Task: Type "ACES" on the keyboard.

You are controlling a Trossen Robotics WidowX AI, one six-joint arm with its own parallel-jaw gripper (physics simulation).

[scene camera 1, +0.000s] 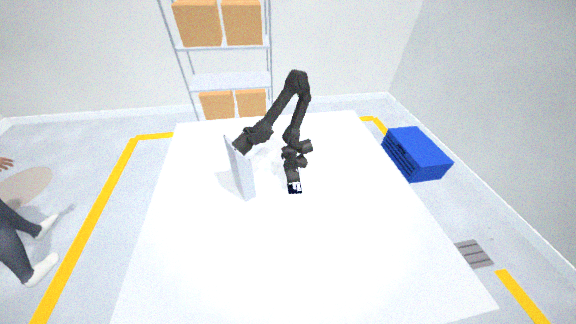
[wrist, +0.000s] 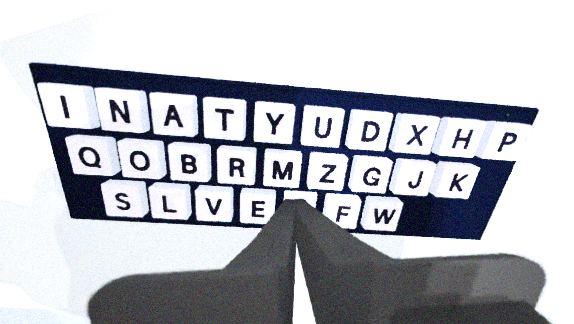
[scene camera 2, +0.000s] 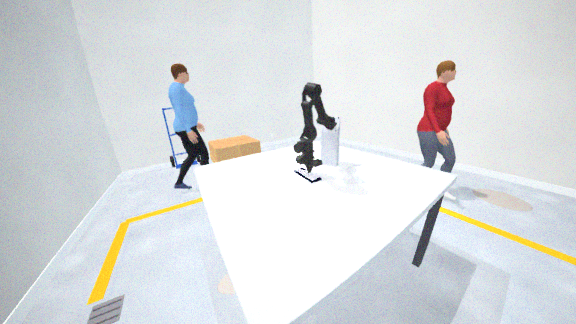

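Where they show: gripper, fingertip midpoint: (wrist: pixel 293 207) (scene camera 2: pixel 309 173); arm's base at its link origin: (scene camera 1: pixel 237 148) (scene camera 2: pixel 330 124).
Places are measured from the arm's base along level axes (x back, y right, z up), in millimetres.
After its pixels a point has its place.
A dark blue keyboard (scene camera 1: pixel 295 192) @(x -243, y -47, z -275 mm) (scene camera 2: pixel 314 180) @(x -189, y -243, z -272 mm) (wrist: pixel 450 215) @(x -216, y -59, z -272 mm) with white letter keys lies on the white table (scene camera 1: pixel 300 260) @(x -331, y 259, z -283 mm) (scene camera 2: pixel 280 240) @(x -430, y -652, z -283 mm). In the wrist view the A key (wrist: pixel 173 115) @(x -211, y -196, z -267 mm) is third in the top row. The E key (wrist: pixel 257 208) @(x -185, y -150, z -267 mm) is fourth in the bottom row, and the S key (wrist: pixel 124 201) @(x -166, y -205, z -267 mm) is at its left end. My gripper (scene camera 1: pixel 294 181) @(x -189, y -134, z -272 mm) (scene camera 2: pixel 309 171) @(x -189, y -134, z -272 mm) (wrist: pixel 293 207) @(x -189, y -134, z -272 mm) is shut and empty, pointing down. Its tips cover most of the key (wrist: pixel 303 195) @(x -197, y -132, z -271 mm) between E and F, hiding its letter. I cannot tell whether they touch it.
An upright pale panel (scene camera 1: pixel 241 170) @(x -30, y 56, z -63 mm) (scene camera 2: pixel 330 145) @(x -11, y -27, z -135 mm) stands on the table beside the arm. Beyond the table are a shelf rack with cartons, a blue box (scene camera 1: pixel 420 152) and a carton (scene camera 2: pixel 235 148). A person in blue (scene camera 2: pixel 183 107) and one in red (scene camera 2: pixel 438 107) are on the floor.
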